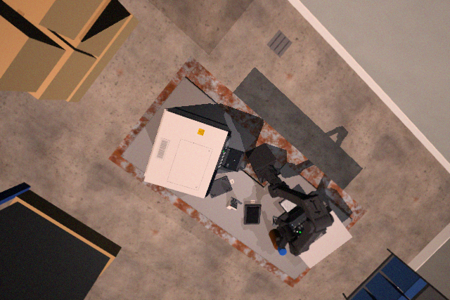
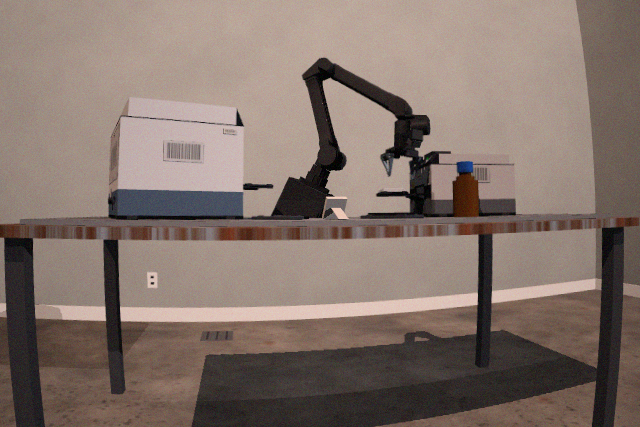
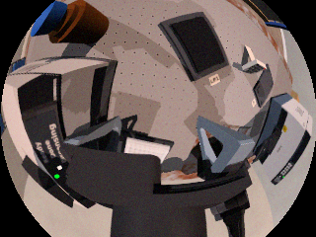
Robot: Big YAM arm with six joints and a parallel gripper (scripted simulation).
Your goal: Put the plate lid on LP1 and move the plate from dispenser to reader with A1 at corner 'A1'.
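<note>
Right now my hand is 14 cm past the white well plate, 1 cm to the left of it and 5 cm above it. Round my hand: brown capped bottle: 13 cm ahead, 19 cm to the left, 3 cm below; plate lid: 15 cm ahead, 7 cm to the right, 13 cm below.
</note>
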